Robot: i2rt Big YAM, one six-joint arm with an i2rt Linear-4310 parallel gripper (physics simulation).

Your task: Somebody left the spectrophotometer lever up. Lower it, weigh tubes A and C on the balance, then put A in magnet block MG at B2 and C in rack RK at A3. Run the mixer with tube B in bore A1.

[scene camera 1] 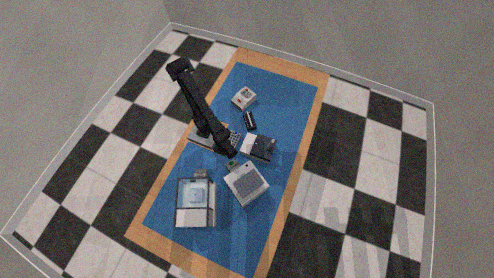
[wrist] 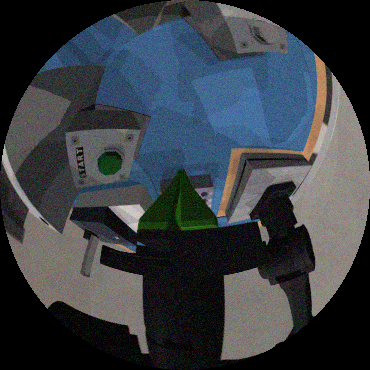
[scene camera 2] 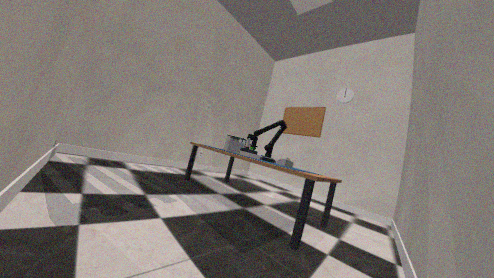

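Where they show: gripper, between the fingertips: (scene camera 1: 224,154) (wrist: 181,173); arm's base, origin of its link: (scene camera 1: 205,129) (wrist: 270,199).
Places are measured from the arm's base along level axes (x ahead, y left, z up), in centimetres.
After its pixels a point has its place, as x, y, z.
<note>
My gripper (scene camera 2: 253,148) @[19.1, -11.9, 1.6] (wrist: 181,173) @[19.1, -11.9, 1.6] is shut and empty, its green fingertips together above the blue mat, between the START panel and the arm's base. The tube rack (scene camera 1: 235,138) @[20.8, 1.6, -0.6] (wrist: 204,195) @[16.0, -4.3, -0.7] is partly hidden behind the fingers in the wrist view; tubes A, B and C cannot be told apart. The balance (scene camera 1: 191,218) @[22.0, -52.0, 16.9], with a glass chamber, stands at the lower left in the first scene view. The white mixer (scene camera 1: 246,183) @[39.8, -26.0, 15.4] has a green START button (wrist: 110,163) @[25.3, -15.8, 3.3]. The dark-topped spectrophotometer (scene camera 1: 260,147) @[38.6, -0.3, 4.4] (wrist: 102,225) @[34.9, -4.5, 4.4] has a lever (wrist: 90,256) @[43.0, 1.2, 10.8]; its exact position is unclear. A slim black block (scene camera 1: 249,120) @[24.6, 16.7, 1.0] seems to be the magnet block.
A small white device with red marks (scene camera 1: 244,98) @[15.1, 31.2, 2.6] stands toward the far end of the blue mat (scene camera 1: 285,90) @[39.5, 54.4, -3.6]. The balance's button panel (scene camera 1: 201,173) @[11.4, -28.1, 3.4] (wrist: 261,37) stands beside it. A grey slab (wrist: 270,175) @[4.9, -8.6, 0.4] lies by the arm's base near the wooden table edge.
</note>
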